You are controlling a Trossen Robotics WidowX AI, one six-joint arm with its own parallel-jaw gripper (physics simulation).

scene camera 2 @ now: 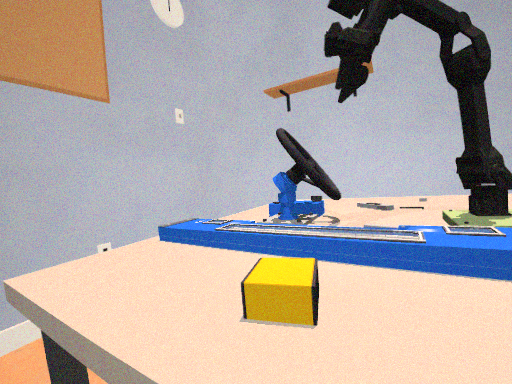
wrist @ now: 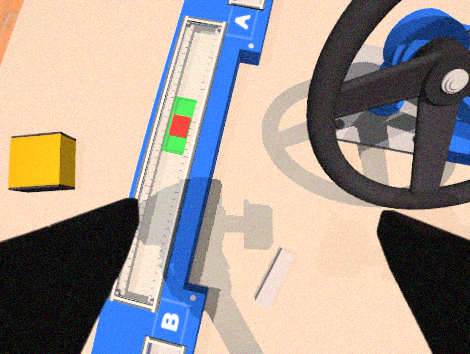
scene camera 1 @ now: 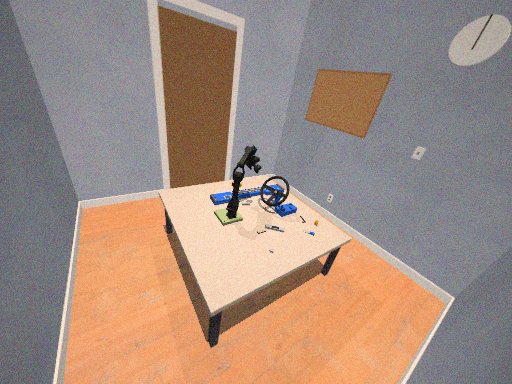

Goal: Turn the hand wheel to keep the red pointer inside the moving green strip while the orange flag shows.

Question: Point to a blue mount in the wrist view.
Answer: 409, 34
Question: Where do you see a yellow block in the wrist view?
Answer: At 44, 162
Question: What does the yellow block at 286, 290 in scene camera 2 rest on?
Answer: The table.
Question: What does my gripper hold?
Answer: Nothing.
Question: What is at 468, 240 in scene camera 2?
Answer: A long blue rail.
